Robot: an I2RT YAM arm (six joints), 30 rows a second.
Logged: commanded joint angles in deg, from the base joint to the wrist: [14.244, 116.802, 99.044, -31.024, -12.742, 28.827]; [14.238, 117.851, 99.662, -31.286, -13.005, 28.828]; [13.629, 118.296, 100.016, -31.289, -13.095, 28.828]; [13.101, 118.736, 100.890, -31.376, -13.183, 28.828]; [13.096, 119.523, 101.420, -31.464, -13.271, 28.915]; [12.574, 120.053, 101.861, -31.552, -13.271, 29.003]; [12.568, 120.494, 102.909, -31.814, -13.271, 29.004]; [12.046, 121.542, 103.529, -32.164, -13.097, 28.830]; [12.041, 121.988, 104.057, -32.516, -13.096, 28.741]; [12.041, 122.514, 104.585, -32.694, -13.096, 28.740]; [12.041, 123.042, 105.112, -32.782, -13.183, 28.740]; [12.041, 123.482, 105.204, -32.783, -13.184, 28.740]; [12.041, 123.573, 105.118, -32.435, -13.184, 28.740]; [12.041, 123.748, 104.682, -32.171, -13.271, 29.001]
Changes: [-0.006, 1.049, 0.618, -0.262, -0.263, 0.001]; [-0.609, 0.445, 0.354, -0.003, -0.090, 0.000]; [-0.528, 0.440, 0.874, -0.087, -0.088, 0.000]; [-0.005, 0.787, 0.530, -0.088, -0.088, 0.087]; [-0.522, 0.530, 0.441, -0.088, 0.000, 0.088]; [-0.006, 0.441, 1.048, -0.262, 0.000, 0.001]; [-0.522, 1.048, 0.620, -0.350, 0.174, -0.174]; [-0.005, 0.446, 0.528, -0.352, 0.001, -0.089]; [0.000, 0.526, 0.528, -0.178, 0.000, -0.001]; [0.000, 0.528, 0.527, -0.088, -0.087, 0.000]; [0.000, 0.440, 0.092, -0.001, -0.001, 0.000]; [0.000, 0.091, -0.086, 0.348, 0.000, 0.000]; [0.000, 0.175, -0.436, 0.264, -0.087, 0.261]
